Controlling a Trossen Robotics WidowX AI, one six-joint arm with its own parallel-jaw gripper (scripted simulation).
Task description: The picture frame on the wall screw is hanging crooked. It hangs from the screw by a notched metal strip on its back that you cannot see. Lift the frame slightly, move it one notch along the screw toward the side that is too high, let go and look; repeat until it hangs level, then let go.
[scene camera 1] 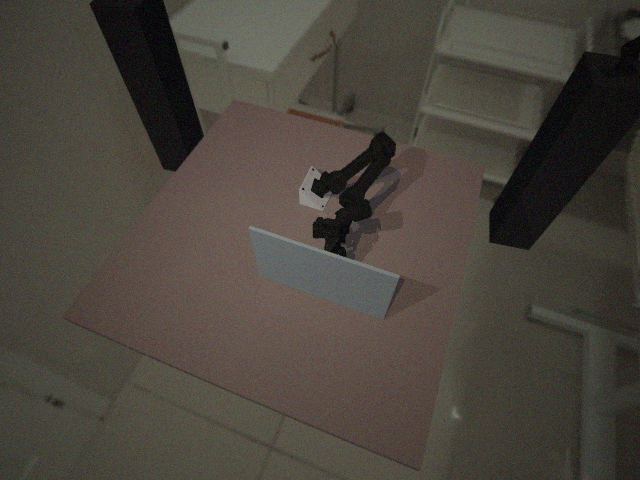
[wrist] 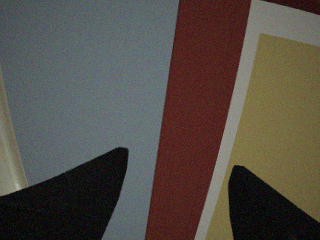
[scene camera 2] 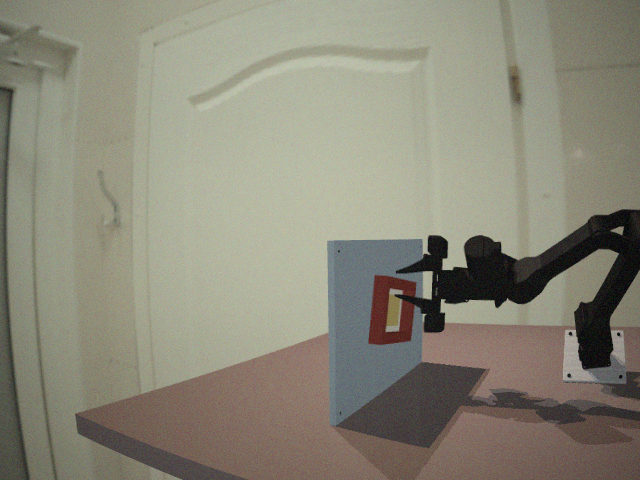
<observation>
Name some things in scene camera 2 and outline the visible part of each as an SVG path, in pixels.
My gripper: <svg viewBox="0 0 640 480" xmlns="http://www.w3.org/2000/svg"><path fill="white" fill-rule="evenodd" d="M439 235L429 235L428 252L431 255L424 254L422 260L412 266L396 271L396 274L432 271L432 299L395 294L395 297L417 305L420 308L421 314L427 314L424 320L424 333L442 332L445 329L445 313L441 312L441 299L445 299L446 304L456 304L471 300L468 292L470 279L468 268L454 267L453 270L442 270L443 258L447 258L448 241Z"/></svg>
A red picture frame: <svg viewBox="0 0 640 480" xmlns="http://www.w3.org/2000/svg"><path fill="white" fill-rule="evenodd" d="M375 275L368 344L383 345L410 342L415 304L395 297L395 294L415 297L416 282Z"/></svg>
</observation>
